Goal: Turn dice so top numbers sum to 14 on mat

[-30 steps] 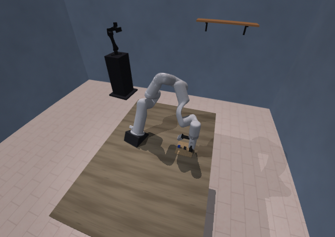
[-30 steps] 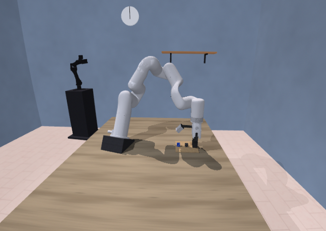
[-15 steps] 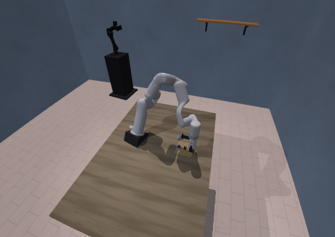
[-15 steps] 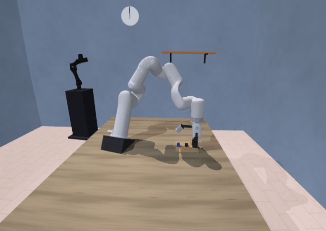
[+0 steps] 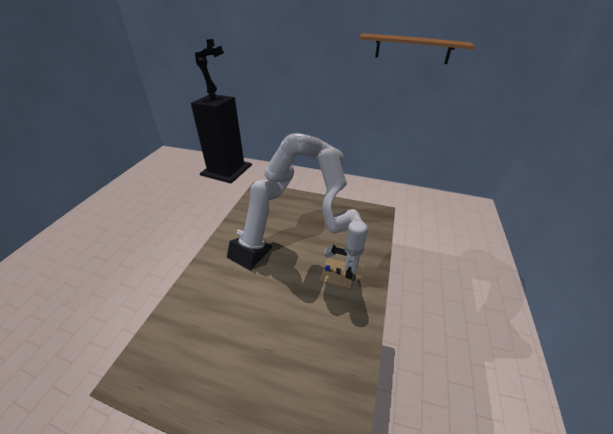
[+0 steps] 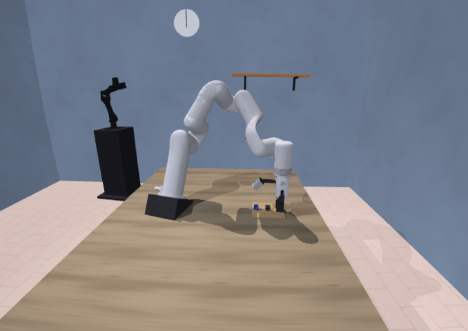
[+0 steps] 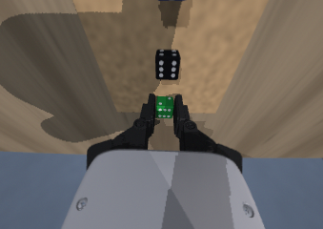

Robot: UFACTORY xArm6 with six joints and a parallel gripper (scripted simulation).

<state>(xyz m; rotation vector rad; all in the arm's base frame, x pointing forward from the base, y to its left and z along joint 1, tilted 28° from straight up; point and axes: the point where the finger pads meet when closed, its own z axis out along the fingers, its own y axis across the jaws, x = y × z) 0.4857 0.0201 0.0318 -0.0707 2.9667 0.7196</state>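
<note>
The green die lies 1 cm below my hand. The rest, counted from my hand: black die 5 cm behind, 1 cm below; then tan mat 5 cm behind, 2 cm below; then blue die 10 cm behind, 1 cm to the right, 1 cm below.
</note>
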